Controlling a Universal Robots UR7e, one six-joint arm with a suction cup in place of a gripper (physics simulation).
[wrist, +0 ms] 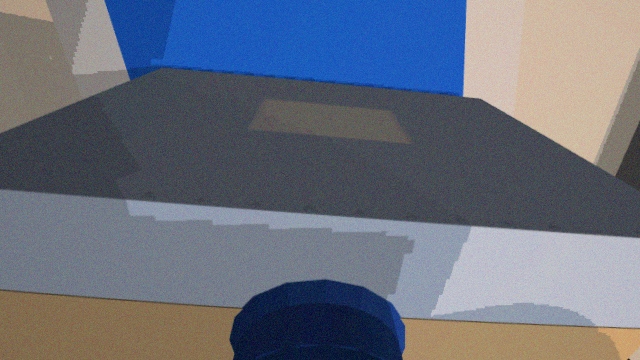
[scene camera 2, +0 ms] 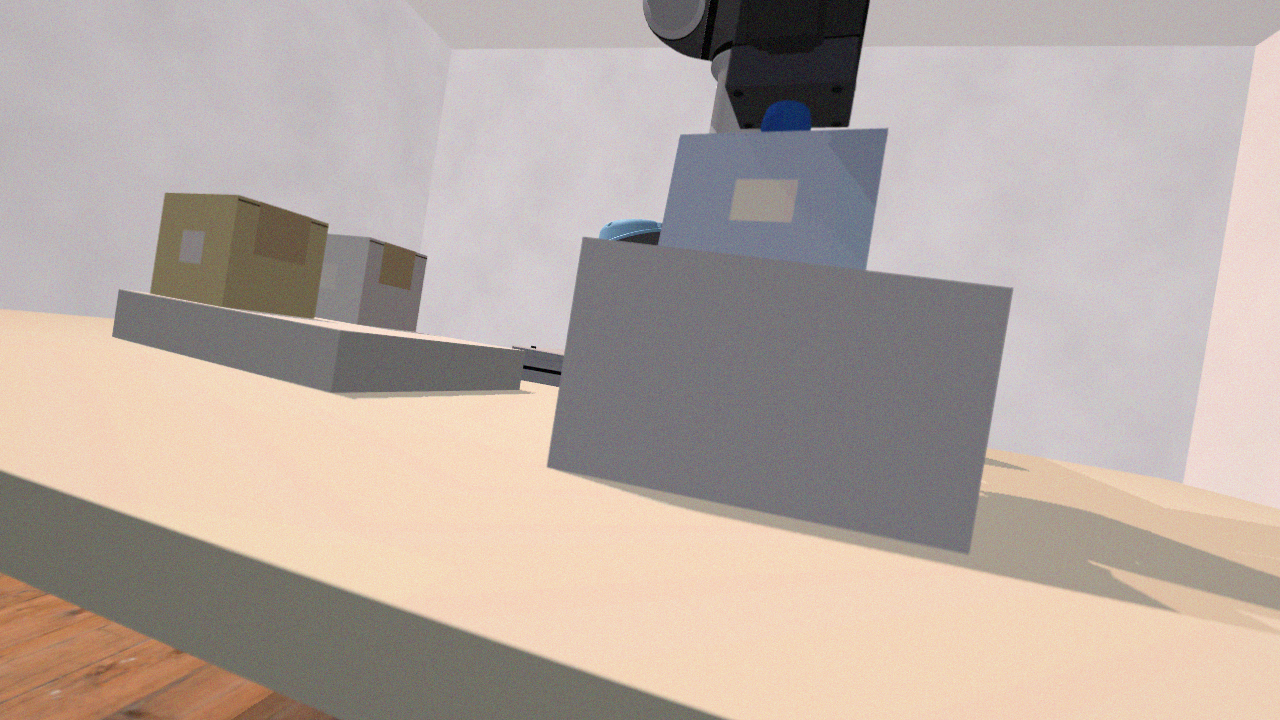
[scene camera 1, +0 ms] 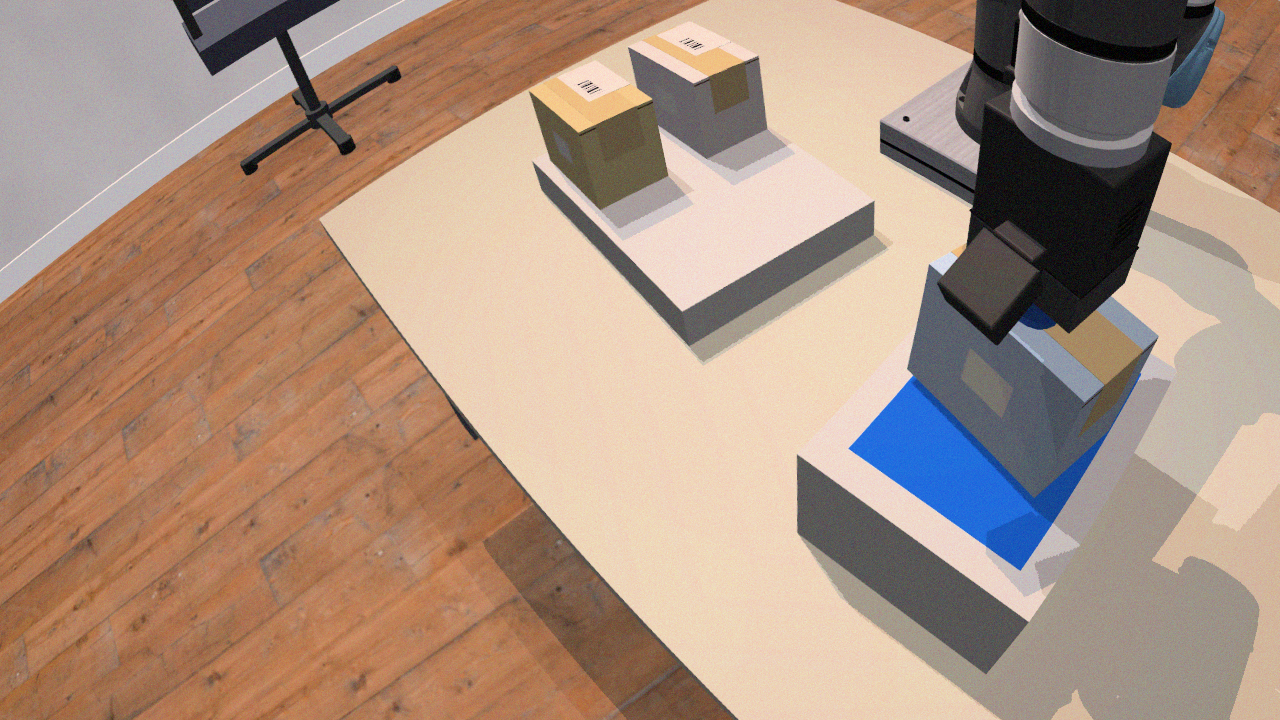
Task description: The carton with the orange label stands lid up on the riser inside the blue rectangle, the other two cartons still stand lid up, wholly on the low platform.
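Frame: origin at the arm's base, x ahead, y left, z up, level; millimetres.
Seen in the pictures: hand, its tool point: (wrist: pixel 319 306) (scene camera 2: pixel 777 173) (scene camera 1: pixel 1031 319).
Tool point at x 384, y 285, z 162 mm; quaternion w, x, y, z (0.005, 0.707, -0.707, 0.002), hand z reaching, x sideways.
A point is followed by its place in that frame.
The carton with the orange label (scene camera 1: pixel 1029 429) @(y 328, x 423, z 126 mm) (scene camera 2: pixel 760 243) @(y 288, x 425, z 99 mm) (wrist: pixel 200 160) @(y 311, x 419, z 162 mm) is upright, lid up, at the riser (scene camera 1: pixel 895 528) @(y 302, x 509, z 67 mm) (scene camera 2: pixel 769 385) @(y 318, x 506, z 10 mm), over part of the blue rectangle (scene camera 1: pixel 939 456) @(y 282, x 452, z 71 mm) (wrist: pixel 320 35) @(y 289, x 446, z 71 mm). Its label is hidden under my wrist. My gripper's blue suction cup (scene camera 1: pixel 1036 317) (scene camera 2: pixel 786 117) (wrist: pixel 320 325) touches the lid and holds it. I cannot tell whether a thin gap lies under the carton, or whether its hidden far side is inside the rectangle. A yellowish carton (scene camera 1: pixel 592 165) @(y -176, x 471, z 57 mm) (scene camera 2: pixel 189 279) @(y -234, x 476, z 19 mm) and a grey carton (scene camera 1: pixel 707 120) @(y -172, x 334, z 48 mm) (scene camera 2: pixel 349 286) @(y -194, x 343, z 41 mm) stand lid up on the low platform (scene camera 1: pixel 760 232) @(y -37, x 373, z -1 mm) (scene camera 2: pixel 223 335) @(y -140, x 490, z -25 mm).
In the scene camera 1 view, the arm's base plate (scene camera 1: pixel 926 134) @(y -48, x 114, z -1 mm) is behind the riser, right of the low platform. The table edge (scene camera 2: pixel 268 617) @(y 227, x 664, z -63 mm) runs along the front in the scene camera 2 view. A black stand (scene camera 1: pixel 315 111) is on the floor at the upper left.
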